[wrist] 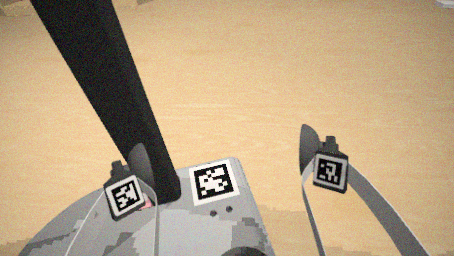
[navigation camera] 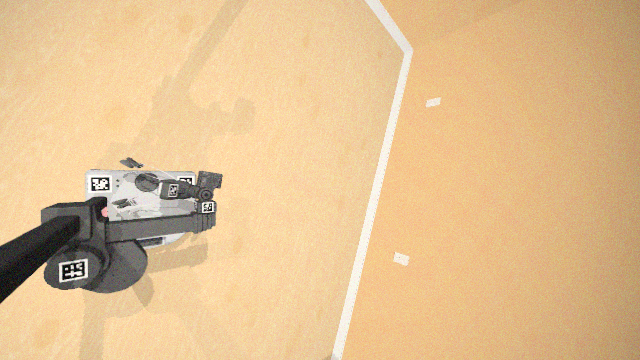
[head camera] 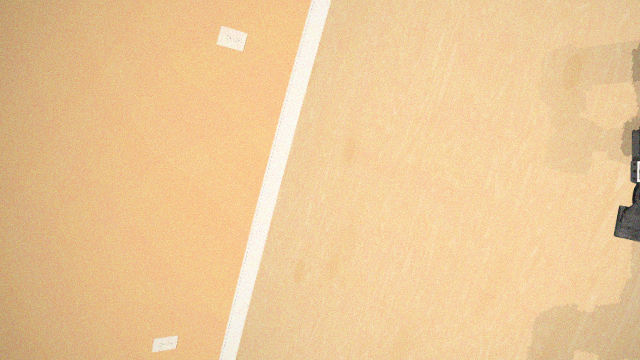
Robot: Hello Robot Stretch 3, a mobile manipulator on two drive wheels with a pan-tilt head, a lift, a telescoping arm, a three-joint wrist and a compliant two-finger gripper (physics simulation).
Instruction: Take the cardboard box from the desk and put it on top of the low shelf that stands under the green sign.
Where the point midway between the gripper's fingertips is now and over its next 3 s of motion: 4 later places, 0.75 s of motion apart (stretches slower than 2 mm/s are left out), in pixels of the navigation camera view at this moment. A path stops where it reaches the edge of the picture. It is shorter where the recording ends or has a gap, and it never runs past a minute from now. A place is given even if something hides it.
My gripper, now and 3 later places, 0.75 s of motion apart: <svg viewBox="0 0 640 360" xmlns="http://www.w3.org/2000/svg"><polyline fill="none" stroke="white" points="116,181 116,155 116,89 116,19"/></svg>
